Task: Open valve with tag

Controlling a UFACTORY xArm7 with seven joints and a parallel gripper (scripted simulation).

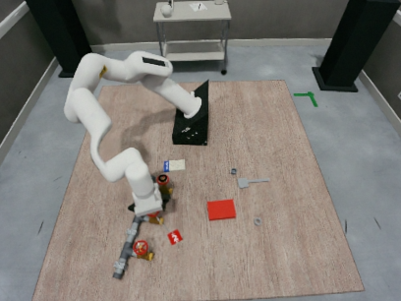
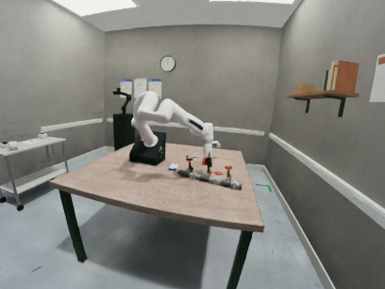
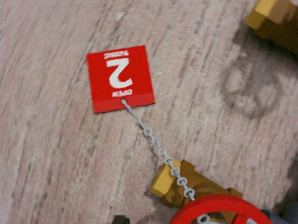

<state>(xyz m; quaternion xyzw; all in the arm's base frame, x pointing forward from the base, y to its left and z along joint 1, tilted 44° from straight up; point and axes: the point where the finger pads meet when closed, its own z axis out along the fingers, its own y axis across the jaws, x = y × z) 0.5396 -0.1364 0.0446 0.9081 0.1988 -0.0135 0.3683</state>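
The red square tag lies 10 cm below my hand, 9 cm to the left of it and 7 cm ahead of it. Also, from my hand: grey key-shaped tool 43 cm to the left, 21 cm behind, 10 cm below; then white card 28 cm behind, 10 cm below, 5 cm to the left; then red block 29 cm to the left, 9 cm below, 6 cm behind.
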